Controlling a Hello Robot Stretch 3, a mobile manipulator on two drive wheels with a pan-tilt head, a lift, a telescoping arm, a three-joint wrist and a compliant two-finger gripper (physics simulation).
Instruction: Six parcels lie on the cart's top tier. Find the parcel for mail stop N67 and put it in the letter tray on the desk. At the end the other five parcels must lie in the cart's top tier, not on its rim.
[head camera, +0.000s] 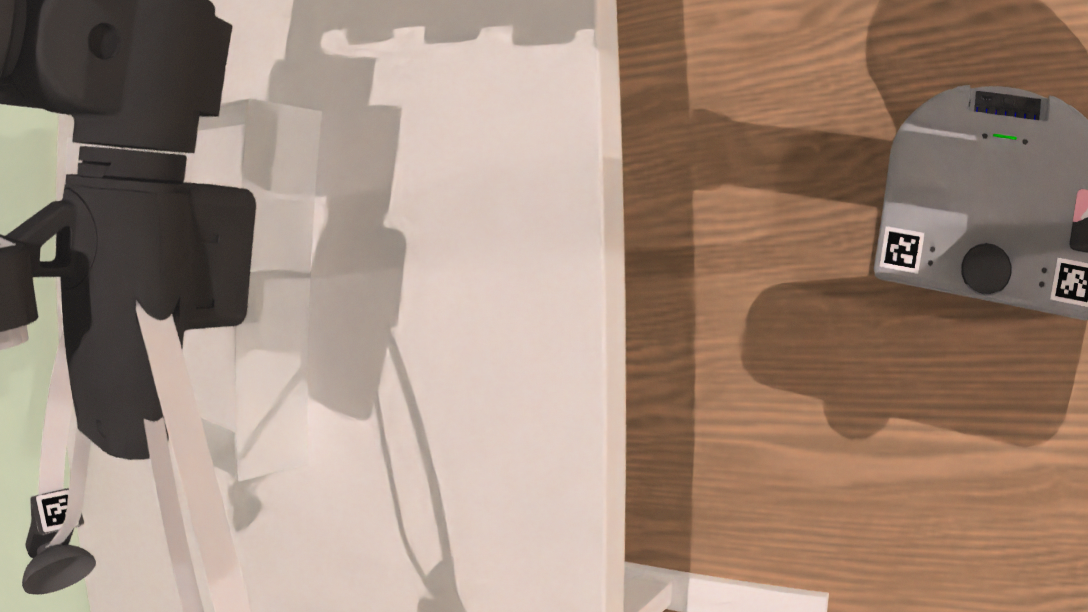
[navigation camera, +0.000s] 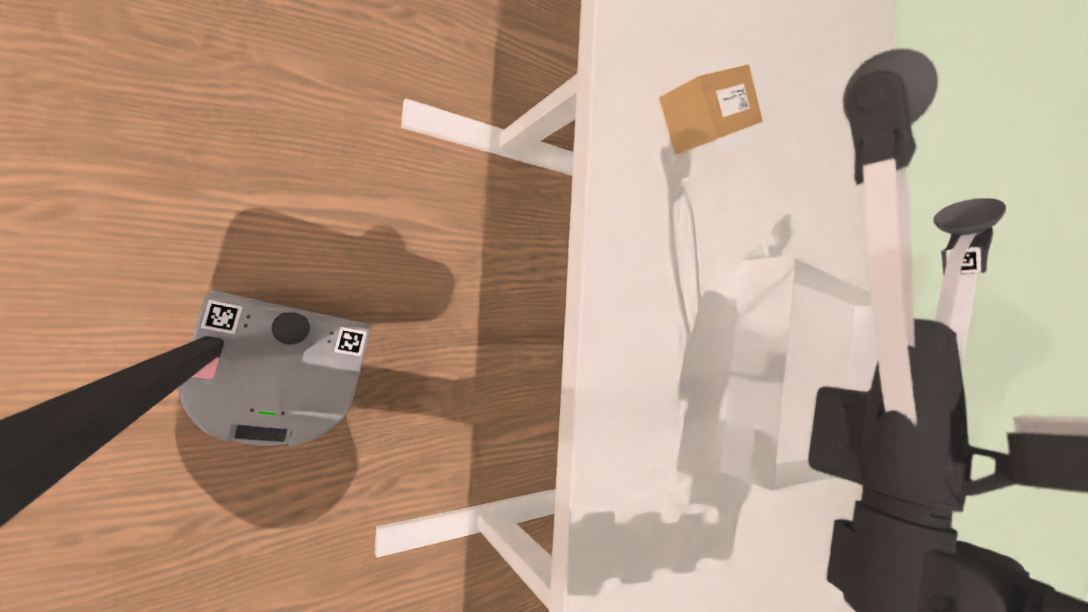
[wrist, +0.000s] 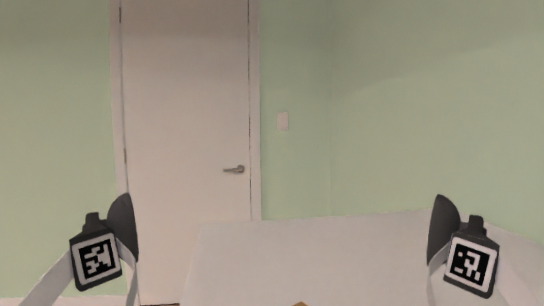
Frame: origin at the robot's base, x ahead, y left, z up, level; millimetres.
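Seen in the pictures: gripper, fingertip midpoint: (navigation camera: 936, 140); robot's base, link origin: (head camera: 983, 267) (navigation camera: 290, 326).
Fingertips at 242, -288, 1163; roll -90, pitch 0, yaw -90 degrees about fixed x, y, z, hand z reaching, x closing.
Note:
Offsets run from my fingertips to a thing's top centre, as dx, dy, dz. Level surfaces: height alone.
A brown parcel {+105, -7, -162} (navigation camera: 690, 114) with a white label lies on the white desk {dz -212} (head camera: 494, 304) (navigation camera: 623, 304) (wrist: 250, 260), near the top of the navigation view. Its label is too small to read. A corner of it shows at the bottom edge of the wrist view. The white letter tray {-131, -313, -149} (head camera: 273, 372) (navigation camera: 760, 319) stands on the desk, partly hidden by the arm and wrist. My gripper (navigation camera: 929, 146) (wrist: 281, 221) is open, fingers wide apart with nothing between them, raised above the desk on the wall side. One fingertip shows in the head view. The cart and other parcels do not show.
My grey base (head camera: 935, 182) (navigation camera: 266, 380) stands on the wooden floor beside the desk's long edge. White desk legs (navigation camera: 456, 129) reach out at floor level. A green wall (wrist: 425, 100) and a closed door (wrist: 185, 125) stand beyond the desk.

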